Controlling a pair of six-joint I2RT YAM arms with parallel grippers.
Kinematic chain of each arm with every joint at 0, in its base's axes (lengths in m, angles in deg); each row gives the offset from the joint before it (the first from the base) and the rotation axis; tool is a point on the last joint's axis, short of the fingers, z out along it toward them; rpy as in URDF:
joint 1: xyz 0 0 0.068 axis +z
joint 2: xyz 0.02 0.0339 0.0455 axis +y
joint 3: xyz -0.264 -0.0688 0 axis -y
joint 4: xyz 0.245 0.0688 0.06 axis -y
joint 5: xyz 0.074 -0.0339 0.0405 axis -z
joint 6: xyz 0.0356 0 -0.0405 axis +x
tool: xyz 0 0 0 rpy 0 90 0
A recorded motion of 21 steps. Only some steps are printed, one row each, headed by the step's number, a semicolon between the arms.
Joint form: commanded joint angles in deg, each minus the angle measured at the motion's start. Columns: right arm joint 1, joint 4, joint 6, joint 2, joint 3, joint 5; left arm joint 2, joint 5, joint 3, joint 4, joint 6, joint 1.
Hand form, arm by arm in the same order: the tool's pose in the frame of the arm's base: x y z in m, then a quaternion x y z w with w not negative. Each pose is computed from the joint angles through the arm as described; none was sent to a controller.
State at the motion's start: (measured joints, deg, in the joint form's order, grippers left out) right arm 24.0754 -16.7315 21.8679 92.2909 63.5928 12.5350; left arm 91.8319 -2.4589 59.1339 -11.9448 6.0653 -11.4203
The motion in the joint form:
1: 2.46 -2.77 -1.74 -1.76 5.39 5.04; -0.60 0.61 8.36 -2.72 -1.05 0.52
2: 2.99 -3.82 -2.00 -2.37 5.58 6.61; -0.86 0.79 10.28 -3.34 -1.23 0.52
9: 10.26 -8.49 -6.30 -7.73 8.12 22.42; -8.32 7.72 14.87 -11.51 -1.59 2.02
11: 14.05 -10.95 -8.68 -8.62 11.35 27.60; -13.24 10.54 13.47 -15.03 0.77 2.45
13: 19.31 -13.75 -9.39 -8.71 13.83 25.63; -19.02 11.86 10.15 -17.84 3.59 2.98
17: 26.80 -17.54 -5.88 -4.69 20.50 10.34; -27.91 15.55 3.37 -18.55 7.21 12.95
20: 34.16 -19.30 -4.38 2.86 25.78 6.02; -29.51 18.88 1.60 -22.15 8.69 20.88
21: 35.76 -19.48 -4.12 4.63 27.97 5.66; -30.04 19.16 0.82 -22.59 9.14 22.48
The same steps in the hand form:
1: 0.3213 0.1484 0.2724 0.01293 0.90159 0.03449 0.43102; 0.3537 -0.0669 0.2657 0.11767 0.89252 -0.00783 0.43532
2: 0.3178 0.1492 0.2758 0.01204 0.90089 0.02293 0.43328; 0.3557 -0.0675 0.2775 0.11595 0.88670 -0.01066 0.44744
9: 0.2827 0.1684 0.3167 -0.01009 0.86752 -0.06864 0.49254; 0.3285 -0.0577 0.3350 0.12778 0.86866 -0.06078 0.47477
11: 0.2687 0.1817 0.3379 -0.02999 0.85205 -0.09275 0.51430; 0.3048 -0.0532 0.3470 0.15383 0.86353 -0.07077 0.47502
13: 0.2494 0.2054 0.3484 -0.08352 0.85301 -0.05932 0.51174; 0.2775 -0.0471 0.3506 0.17636 0.86012 -0.06710 0.47390
17: 0.2263 0.2563 0.3567 -0.18057 0.86580 0.08905 0.45809; 0.2427 -0.0016 0.3471 0.14392 0.85833 -0.03669 0.49113
20: 0.2064 0.3119 0.3396 -0.25195 0.86748 0.13110 0.40842; 0.2303 0.0282 0.3374 0.10580 0.87667 -0.02948 0.46838
21: 0.2016 0.3247 0.3409 -0.26284 0.86377 0.14134 0.40601; 0.2268 0.0339 0.3342 0.09741 0.88007 -0.02482 0.46408

